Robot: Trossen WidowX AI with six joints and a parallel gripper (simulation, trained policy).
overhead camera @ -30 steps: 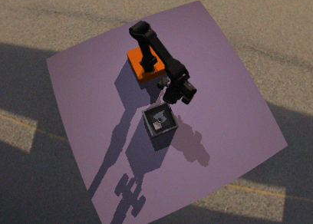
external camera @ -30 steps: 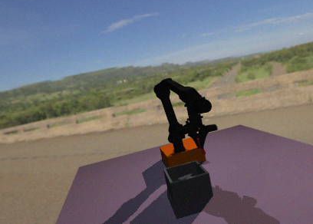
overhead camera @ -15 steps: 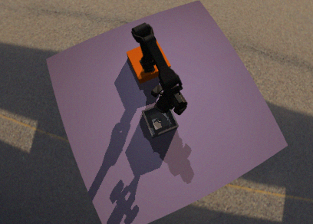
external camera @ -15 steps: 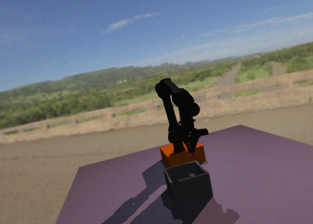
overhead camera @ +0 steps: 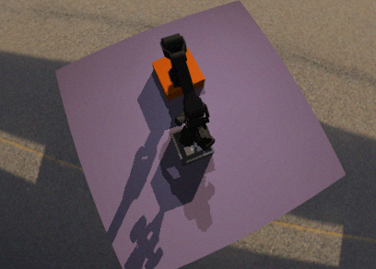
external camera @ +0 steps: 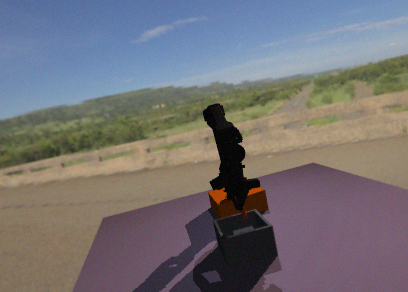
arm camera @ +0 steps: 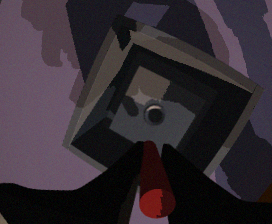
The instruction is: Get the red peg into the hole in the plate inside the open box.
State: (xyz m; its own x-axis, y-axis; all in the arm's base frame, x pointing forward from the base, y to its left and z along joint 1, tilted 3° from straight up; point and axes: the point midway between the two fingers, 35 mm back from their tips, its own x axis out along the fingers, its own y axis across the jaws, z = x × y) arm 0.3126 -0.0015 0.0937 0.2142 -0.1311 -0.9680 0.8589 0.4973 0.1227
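The red peg lies 10 mm behind my gripper tip, 10 mm to the left of it and 10 mm above it. From my gripper tip the other things lie so: holed plate 10 mm ahead, 90 mm below; dark grey box 10 mm ahead, 110 mm below.
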